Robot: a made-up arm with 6 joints.
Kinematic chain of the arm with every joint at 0, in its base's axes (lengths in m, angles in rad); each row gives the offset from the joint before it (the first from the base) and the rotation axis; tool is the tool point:
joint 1: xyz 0 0 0.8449 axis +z
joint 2: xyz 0.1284 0 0 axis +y
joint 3: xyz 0 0 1.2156 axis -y
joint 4: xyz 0 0 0.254 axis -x
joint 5: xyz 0.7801 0 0 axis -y
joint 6: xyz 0.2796 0 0 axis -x
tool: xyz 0 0 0
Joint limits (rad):
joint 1: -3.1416..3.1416
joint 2: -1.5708..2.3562
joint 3: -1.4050..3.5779
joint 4: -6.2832..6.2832
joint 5: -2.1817..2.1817
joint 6: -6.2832..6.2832
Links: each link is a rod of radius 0.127 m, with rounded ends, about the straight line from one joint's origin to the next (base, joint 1, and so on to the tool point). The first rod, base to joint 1, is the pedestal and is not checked.
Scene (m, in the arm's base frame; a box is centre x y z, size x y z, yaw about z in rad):
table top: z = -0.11
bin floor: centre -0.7 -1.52 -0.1 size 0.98 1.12 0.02 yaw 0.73
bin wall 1: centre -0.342 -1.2 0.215 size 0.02 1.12 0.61 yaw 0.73
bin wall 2: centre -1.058 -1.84 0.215 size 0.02 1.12 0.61 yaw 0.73
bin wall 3: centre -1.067 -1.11 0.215 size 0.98 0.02 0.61 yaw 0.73
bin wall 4: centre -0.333 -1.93 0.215 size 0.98 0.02 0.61 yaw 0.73
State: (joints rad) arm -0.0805 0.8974 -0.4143 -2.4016 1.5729 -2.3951
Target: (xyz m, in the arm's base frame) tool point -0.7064 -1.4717 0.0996
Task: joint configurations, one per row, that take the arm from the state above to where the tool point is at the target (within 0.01 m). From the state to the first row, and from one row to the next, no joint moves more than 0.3 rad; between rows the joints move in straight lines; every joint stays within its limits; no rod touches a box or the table.
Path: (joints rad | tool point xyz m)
1: -0.3367 0.9104 -0.3674 -2.3646 1.5623 -2.3951 | 1.2252 -0.6366 0.8572
2: -0.5930 0.9234 -0.3204 -2.3277 1.5517 -2.3951 | 1.0549 -0.9560 0.8542
3: -0.8492 0.9364 -0.2735 -2.2907 1.5411 -2.3951 | 0.8008 -1.2282 0.8524
4: -1.1055 0.9493 -0.2265 -2.2538 1.5305 -2.3951 | 0.4762 -1.4314 0.8522
5: -1.3617 0.9623 -0.1796 -2.2168 1.5199 -2.3951 | 0.1004 -1.5471 0.8531
6: -1.6179 0.9753 -0.1326 -2.1799 1.5093 -2.3951 | -0.3028 -1.5627 0.8555
7: -1.8742 0.9883 -0.0857 -2.1429 1.4987 -2.3951 | -0.7064 -1.4717 0.8592
8: -1.8722 1.2527 0.0174 -2.0980 1.4170 -2.3951 | -0.7216 -1.5167 0.4859
9: -1.8702 1.5172 0.1204 -2.0530 1.3352 -2.3951 | -0.7064 -1.4717 0.0996

